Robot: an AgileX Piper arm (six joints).
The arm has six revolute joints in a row. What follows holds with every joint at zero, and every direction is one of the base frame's. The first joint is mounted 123 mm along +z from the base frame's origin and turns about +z. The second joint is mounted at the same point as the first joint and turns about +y. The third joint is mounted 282.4 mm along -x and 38.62 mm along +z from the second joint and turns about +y. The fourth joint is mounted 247.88 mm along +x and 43.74 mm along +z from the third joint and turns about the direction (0.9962, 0, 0.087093). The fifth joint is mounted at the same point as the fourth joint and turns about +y. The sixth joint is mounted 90.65 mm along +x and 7.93 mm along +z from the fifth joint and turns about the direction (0.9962, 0, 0.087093). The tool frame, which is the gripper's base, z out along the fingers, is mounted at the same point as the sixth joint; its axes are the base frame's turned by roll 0, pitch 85.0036 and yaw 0 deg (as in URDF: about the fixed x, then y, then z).
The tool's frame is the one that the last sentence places.
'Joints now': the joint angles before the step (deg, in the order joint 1, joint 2, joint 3, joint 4, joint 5, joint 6). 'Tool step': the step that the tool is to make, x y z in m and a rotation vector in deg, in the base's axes. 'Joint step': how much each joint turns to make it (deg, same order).
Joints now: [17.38, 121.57, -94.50, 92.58, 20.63, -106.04]
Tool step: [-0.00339, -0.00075, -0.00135, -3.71, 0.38, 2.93]
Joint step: [-0.24, -0.36, 0.00, -8.86, 1.72, 4.83]
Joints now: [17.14, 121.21, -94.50, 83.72, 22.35, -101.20]
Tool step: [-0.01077, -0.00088, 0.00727, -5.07, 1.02, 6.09]
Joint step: [-0.35, -1.84, 0.00, -13.40, 5.26, 7.55]
